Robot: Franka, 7 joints.
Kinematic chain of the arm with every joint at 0, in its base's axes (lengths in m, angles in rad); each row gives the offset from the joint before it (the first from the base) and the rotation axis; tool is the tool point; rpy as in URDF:
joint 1: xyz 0 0 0.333 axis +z
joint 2: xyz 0 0 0 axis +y
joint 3: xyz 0 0 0.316 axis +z
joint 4: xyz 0.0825 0 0 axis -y
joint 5: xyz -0.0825 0 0.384 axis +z
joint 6: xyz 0 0 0 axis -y
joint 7: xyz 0.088 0 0 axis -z
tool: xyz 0 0 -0.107 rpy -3.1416 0 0
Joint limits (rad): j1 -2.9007..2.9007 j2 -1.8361..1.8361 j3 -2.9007..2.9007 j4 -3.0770..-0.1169 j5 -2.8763..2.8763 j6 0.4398..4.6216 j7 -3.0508..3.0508
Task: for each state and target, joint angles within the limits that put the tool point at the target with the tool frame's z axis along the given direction. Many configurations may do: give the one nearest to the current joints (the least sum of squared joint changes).
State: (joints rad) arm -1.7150 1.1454 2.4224 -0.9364 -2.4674 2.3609 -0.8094
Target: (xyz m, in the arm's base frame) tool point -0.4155 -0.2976 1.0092 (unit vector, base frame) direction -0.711 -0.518 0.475
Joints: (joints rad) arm -2.7446 1.0369 2.8044 -0.6754 -2.8087 2.4819 -0.8094
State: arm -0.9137 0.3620 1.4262 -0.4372 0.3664 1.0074 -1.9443
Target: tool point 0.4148 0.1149 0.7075 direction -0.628 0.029 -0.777
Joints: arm -1.0758 0.0052 1.2717 -1.2679 0.2557 0.6196 -1.9443
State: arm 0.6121 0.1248 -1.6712 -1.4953 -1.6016 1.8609 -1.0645
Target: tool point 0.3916 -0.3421 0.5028 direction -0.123 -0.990 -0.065
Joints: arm 0.5315 -0.3919 -0.9974 -2.2614 -1.9367 1.7288 -1.0645
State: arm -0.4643 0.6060 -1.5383 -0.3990 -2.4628 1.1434 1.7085
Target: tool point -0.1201 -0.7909 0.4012 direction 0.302 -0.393 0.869
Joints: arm -1.1781 1.3293 -1.1758 -1.0924 -2.4677 1.5259 1.7085
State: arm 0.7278 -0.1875 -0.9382 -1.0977 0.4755 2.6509 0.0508
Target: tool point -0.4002 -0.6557 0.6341 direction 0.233 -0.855 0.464
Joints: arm 0.3841 -1.2178 -1.3578 -1.0318 0.6603 2.8022 0.0508
